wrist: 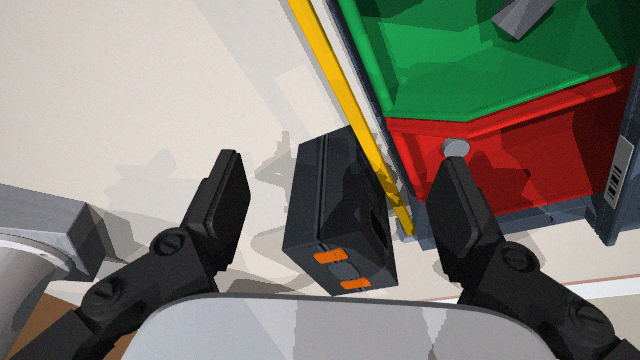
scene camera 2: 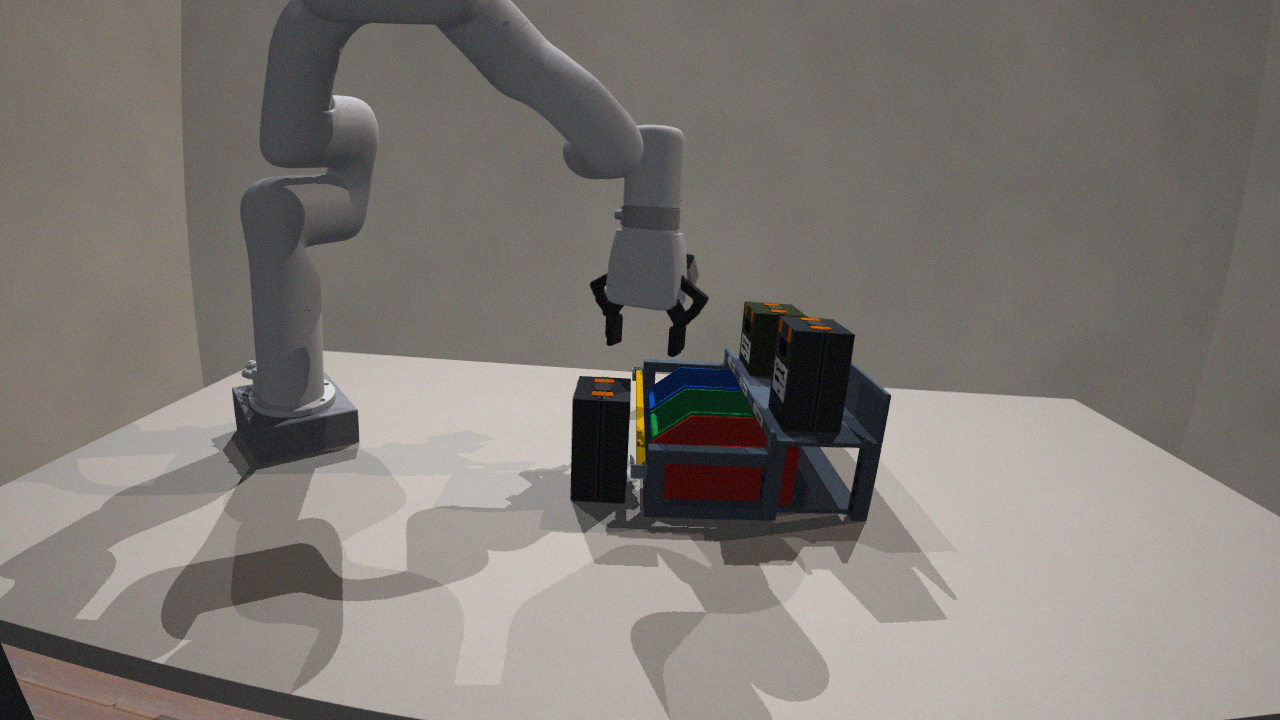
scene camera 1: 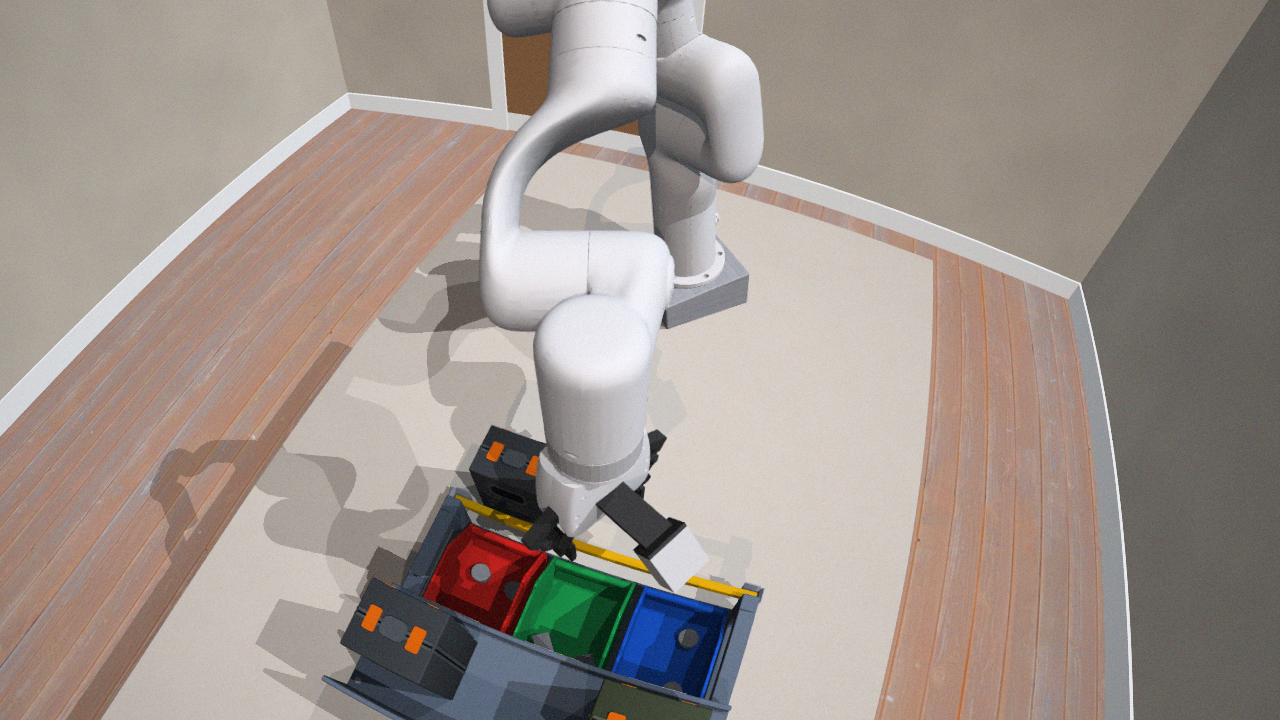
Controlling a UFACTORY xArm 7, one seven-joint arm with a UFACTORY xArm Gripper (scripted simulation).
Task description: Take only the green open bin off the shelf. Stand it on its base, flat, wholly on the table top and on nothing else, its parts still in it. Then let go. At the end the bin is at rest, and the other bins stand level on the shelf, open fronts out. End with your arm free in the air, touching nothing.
Labels:
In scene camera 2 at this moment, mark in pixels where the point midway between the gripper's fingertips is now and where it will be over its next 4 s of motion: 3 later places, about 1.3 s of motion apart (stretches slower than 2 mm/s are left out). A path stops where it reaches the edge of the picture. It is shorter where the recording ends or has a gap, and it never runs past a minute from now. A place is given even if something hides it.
My gripper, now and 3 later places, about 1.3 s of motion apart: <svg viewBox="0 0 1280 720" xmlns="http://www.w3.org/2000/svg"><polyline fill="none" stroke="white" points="643,349 642,377 640,401 640,407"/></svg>

